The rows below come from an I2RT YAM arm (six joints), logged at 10 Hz.
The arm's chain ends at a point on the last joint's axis. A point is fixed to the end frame.
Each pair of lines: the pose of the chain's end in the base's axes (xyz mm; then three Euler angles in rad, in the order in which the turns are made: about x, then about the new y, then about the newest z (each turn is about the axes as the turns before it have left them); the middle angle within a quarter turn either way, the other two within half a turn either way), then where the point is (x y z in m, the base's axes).
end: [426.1 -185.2 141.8 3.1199 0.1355 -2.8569]
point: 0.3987 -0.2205 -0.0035
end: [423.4 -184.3 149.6 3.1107 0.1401 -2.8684]
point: 0.3970 -0.2215 0.0046
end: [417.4 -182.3 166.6 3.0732 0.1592 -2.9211]
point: 0.3956 -0.2273 0.0230
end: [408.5 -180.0 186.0 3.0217 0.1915 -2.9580]
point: 0.3927 -0.2340 0.0448
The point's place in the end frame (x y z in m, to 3 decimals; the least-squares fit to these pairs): 0.036 -0.044 0.141
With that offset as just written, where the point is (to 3 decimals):
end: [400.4 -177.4 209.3 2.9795 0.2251 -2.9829]
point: 0.390 -0.238 0.070
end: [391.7 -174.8 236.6 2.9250 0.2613 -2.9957]
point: 0.388 -0.244 0.101
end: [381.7 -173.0 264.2 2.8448 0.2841 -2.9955]
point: 0.381 -0.253 0.135
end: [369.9 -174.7 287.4 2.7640 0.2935 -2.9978]
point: 0.371 -0.265 0.165
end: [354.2 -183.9 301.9 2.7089 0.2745 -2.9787]
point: 0.351 -0.280 0.184
